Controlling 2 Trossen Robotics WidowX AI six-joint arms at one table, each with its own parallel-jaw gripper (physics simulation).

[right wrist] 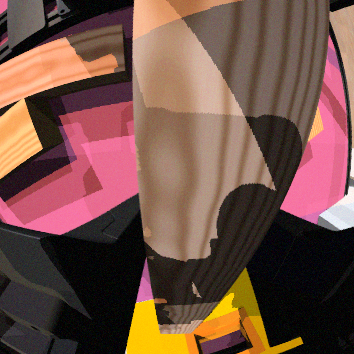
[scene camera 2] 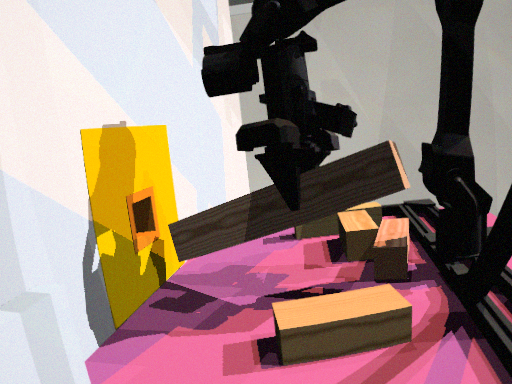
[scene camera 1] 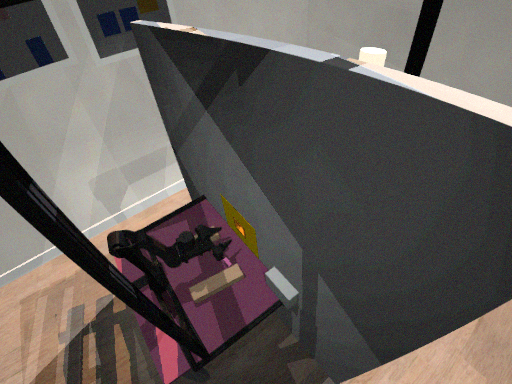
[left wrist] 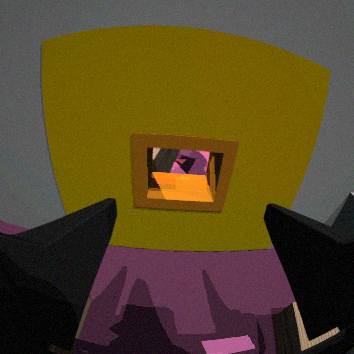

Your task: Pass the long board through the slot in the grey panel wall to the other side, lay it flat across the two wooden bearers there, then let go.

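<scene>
The long board slants above the pink mat, its lower end near the yellow plate and outside the slot. My right gripper is shut on it near mid-length. The slot's orange frame sits in a yellow plate on the grey panel wall. My left gripper is open and empty, facing the slot from the other side. One wooden bearer lies beside it; another wooden piece shows partly behind its fingers.
In scene camera 2 a wooden block lies in front, and smaller blocks stand behind it. A pale grey block sits against the wall's foot. A small pink piece lies near the left gripper.
</scene>
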